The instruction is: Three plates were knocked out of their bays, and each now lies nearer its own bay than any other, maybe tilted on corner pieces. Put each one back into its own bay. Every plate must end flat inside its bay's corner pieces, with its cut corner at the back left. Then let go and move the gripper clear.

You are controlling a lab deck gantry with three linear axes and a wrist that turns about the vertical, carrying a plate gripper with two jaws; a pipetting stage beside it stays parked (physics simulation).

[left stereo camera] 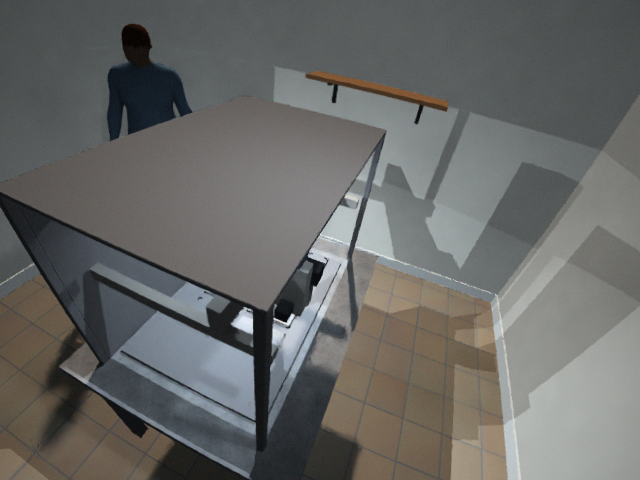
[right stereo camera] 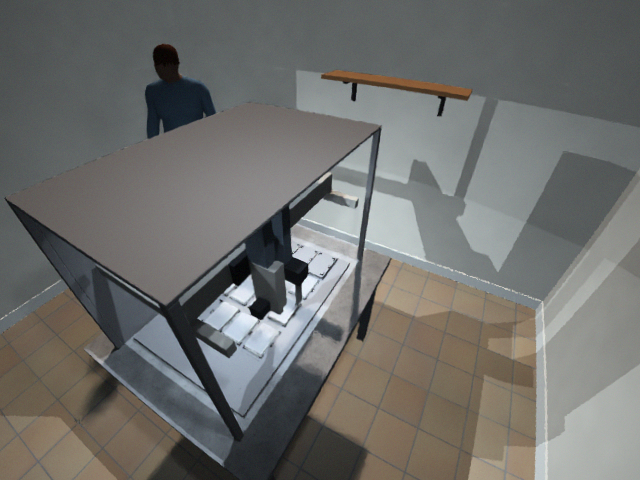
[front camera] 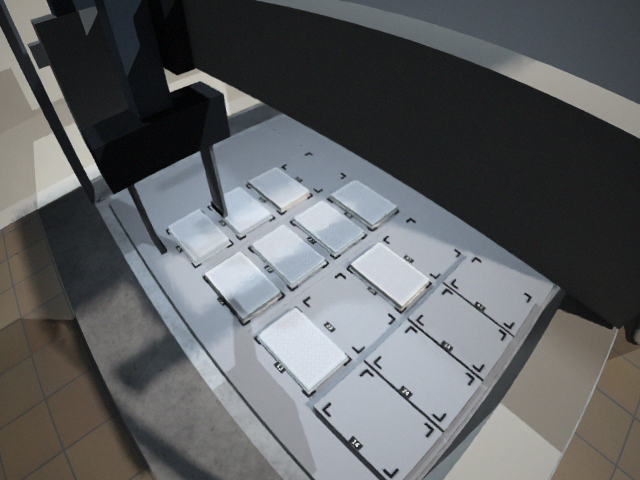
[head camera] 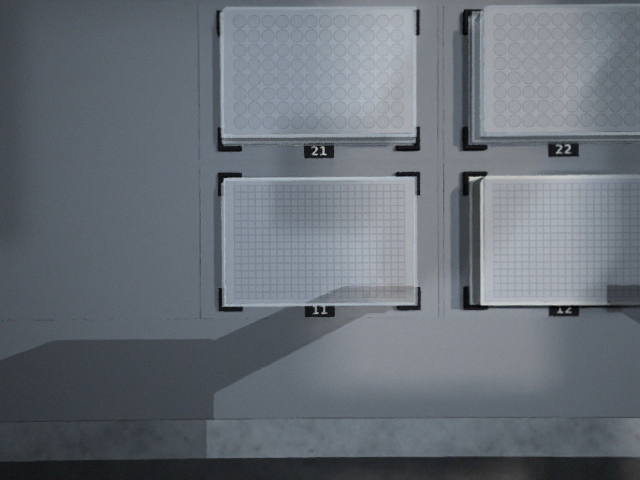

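Where they show: gripper, fingertip midpoint: (right stereo camera: 286,296) (front camera: 190,228); robot's base, origin of the base link: (right stereo camera: 261,357) (front camera: 168,231) (head camera: 224,305).
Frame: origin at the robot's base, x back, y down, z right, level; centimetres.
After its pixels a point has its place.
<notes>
My gripper (front camera: 193,232) @[z 0.0, x -19.4, y -15.9 cm] is open and empty, its two jaws hanging apart above the plate in bay 11 (front camera: 200,235) @[z -4.5, x -7.6, y -1.4 cm] (head camera: 319,241) @[z -4.3, x -6.4, y -1.4 cm]. That plate looks flat inside its corner pieces. The plate in bay 21 (front camera: 241,210) @[z -14.9, x -7.4, y -1.4 cm] (head camera: 318,72) @[z -15.0, x -6.4, y -1.4 cm] and the one in bay 12 (front camera: 241,286) @[z -3.8, x -23.5, y -1.4 cm] (head camera: 563,240) @[z -4.3, x -21.8, y -1.4 cm] also look flat inside theirs. The plate in bay 42 (front camera: 363,203) @[z -35.6, x -23.4, y -1.4 cm], the plate in bay 32 (front camera: 328,227) @[z -25.1, x -23.5, y -1.5 cm] and the plate in bay 31 (front camera: 279,187) @[z -25.6, x -7.0, y -1.4 cm] show no clear tilt. The cut corner of plate 11 is too small to tell. The jaws do not show in the head view.
Other plates stand in bay 22 (front camera: 287,255) @[z -14.4, x -23.6, y -1.4 cm] (head camera: 558,72) @[z -14.9, x -21.5, y -1.4 cm], bay 13 (front camera: 302,348) @[z -4.1, x -39.6, y -1.4 cm] and bay 33 (front camera: 390,273) @[z -25.5, x -39.4, y -1.4 cm]. A large dark beam (front camera: 413,134) crosses the back right above the deck. A person (left stereo camera: 149,98) (right stereo camera: 178,103) stands behind the enclosure.
</notes>
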